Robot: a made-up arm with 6 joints.
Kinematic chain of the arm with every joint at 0, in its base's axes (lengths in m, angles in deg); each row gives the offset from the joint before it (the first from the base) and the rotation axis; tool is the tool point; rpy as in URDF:
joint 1: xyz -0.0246 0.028 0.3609 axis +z
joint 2: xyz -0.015 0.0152 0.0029 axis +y
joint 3: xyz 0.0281 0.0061 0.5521 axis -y
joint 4: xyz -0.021 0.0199 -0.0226 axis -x
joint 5: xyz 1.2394 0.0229 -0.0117 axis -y
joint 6: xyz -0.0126 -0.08 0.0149 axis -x
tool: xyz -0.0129 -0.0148 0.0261 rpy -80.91 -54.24 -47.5
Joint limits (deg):
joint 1: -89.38..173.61
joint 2: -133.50..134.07
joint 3: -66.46..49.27
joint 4: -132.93..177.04
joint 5: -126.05..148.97
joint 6: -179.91..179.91
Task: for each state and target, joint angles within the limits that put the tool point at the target. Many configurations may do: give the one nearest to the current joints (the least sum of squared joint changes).
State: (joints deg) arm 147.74 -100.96 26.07 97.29 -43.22 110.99
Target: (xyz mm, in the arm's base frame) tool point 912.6 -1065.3 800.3
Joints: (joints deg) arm 133.15 -126.01 16.34 97.66 -41.13 112.19
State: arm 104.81 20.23 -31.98 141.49 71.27 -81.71
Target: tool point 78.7 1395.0 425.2
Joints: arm 82.23 24.32 0.67 139.26 73.20 -83.64
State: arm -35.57 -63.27 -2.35 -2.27 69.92 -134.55
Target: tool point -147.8 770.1 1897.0
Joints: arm -82.59 -56.35 49.27 12.10 102.50 -140.91
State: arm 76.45 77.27 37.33 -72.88 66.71 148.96
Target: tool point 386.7 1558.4 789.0
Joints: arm 72.60 42.01 46.55 -72.94 65.25 147.30
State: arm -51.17 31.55 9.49 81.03 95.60 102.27
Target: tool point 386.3 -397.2 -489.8
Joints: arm -45.75 50.22 -31.83 79.72 94.77 101.81
